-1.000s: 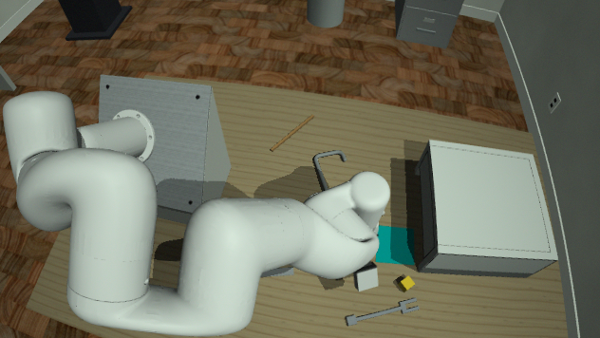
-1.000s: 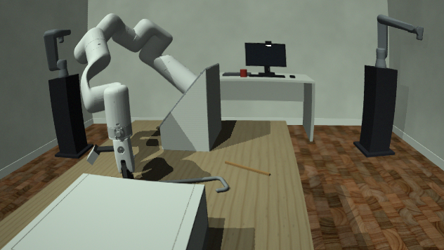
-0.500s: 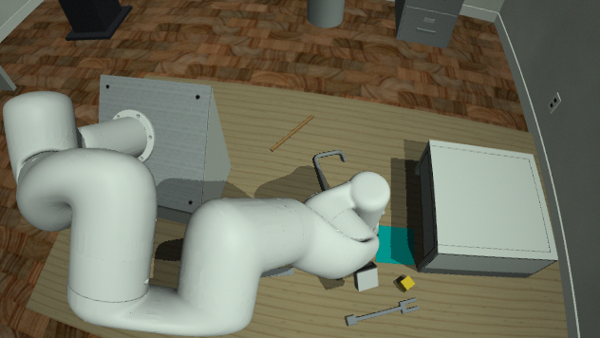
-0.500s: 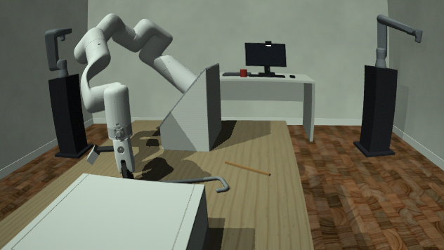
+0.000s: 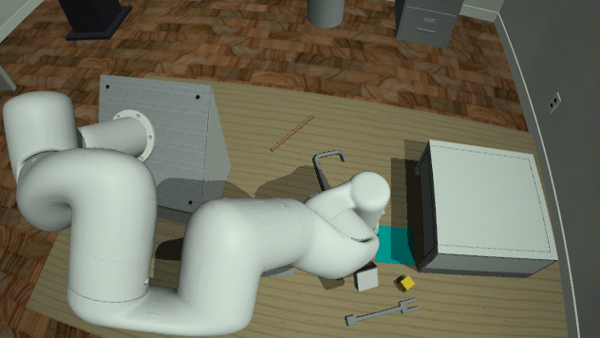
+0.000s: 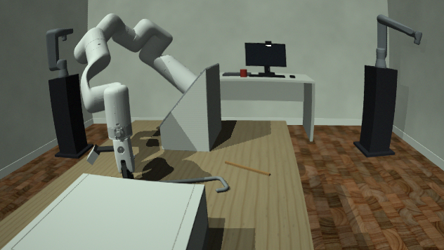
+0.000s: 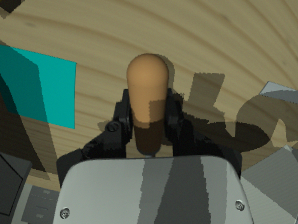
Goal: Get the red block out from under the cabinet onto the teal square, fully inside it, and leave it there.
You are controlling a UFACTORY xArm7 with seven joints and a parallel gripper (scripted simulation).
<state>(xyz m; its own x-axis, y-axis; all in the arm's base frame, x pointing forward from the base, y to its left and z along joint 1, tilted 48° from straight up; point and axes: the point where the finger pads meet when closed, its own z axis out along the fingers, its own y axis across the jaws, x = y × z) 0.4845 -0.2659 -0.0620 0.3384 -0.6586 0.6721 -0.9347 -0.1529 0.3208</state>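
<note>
My gripper is now 130 mm to the right of the hook tool and 10 mm above it. The rest, counted from my hand: teal square: 120 mm ahead, 30 mm to the left, 20 mm below; grey fork tool: 140 mm to the right, 90 mm ahead, 20 mm below; yellow block: 140 mm ahead, 80 mm to the right, 10 mm below.
</note>
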